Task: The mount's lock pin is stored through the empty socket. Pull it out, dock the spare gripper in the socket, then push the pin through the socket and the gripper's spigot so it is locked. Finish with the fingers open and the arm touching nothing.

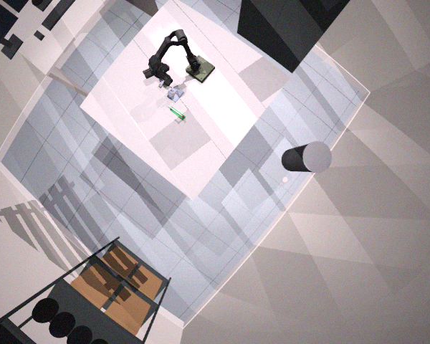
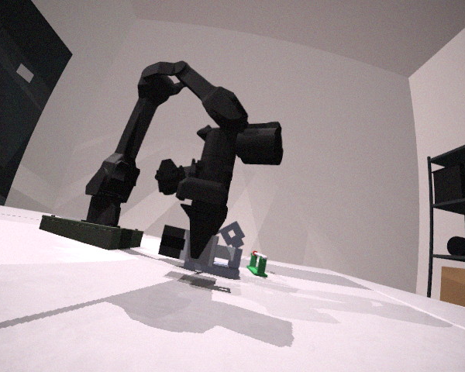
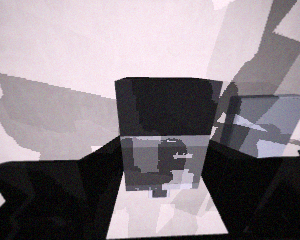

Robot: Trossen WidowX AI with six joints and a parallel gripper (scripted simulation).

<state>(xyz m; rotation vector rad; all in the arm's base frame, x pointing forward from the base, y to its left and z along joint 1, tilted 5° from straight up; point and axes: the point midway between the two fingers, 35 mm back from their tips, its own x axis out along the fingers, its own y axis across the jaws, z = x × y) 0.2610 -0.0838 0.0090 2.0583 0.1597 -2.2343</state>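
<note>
The spare gripper lies 20 mm above my gripper tip. From my gripper tip the other things lie so: mount socket: 140 mm to the left, 20 mm ahead, 20 mm above; then green stand: 260 mm to the left, 90 mm ahead, 10 mm below.
</note>
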